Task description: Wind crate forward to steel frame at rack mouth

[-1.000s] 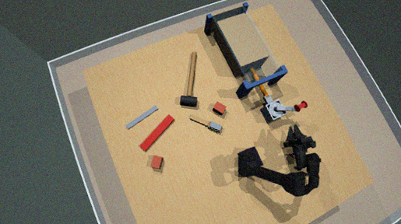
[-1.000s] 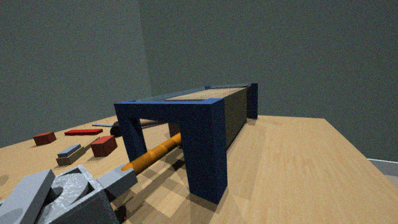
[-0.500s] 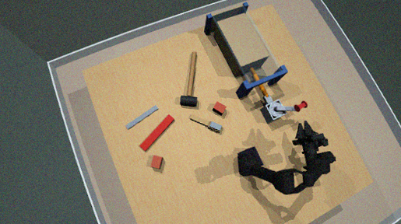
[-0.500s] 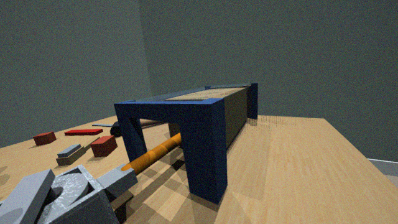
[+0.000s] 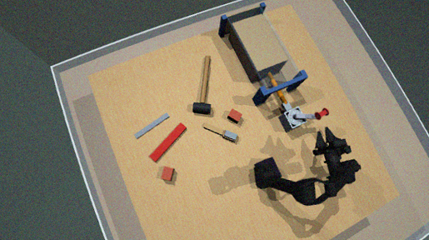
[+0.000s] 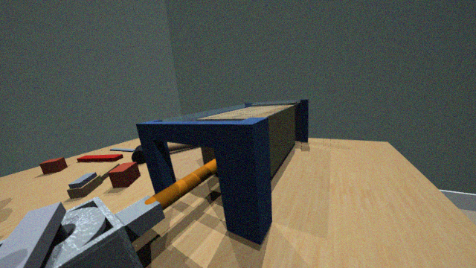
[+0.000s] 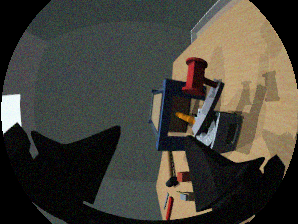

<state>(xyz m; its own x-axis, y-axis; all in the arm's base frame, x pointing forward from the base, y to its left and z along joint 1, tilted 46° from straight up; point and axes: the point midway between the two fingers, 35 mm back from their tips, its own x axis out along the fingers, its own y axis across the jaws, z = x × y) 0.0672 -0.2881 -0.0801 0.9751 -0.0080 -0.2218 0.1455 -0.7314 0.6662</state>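
Now: the red grip 9 cm below my gripper tip, 7 cm to the right of it and 7 cm ahead of it. Round my gripper tip: brush-like tool (39 cm to the left, 20 cm below, 17 cm ahead); then grey winch (19 cm below, 9 cm ahead, 2 cm to the left); then blue frame (27 cm ahead, 12 cm below, 4 cm to the left).
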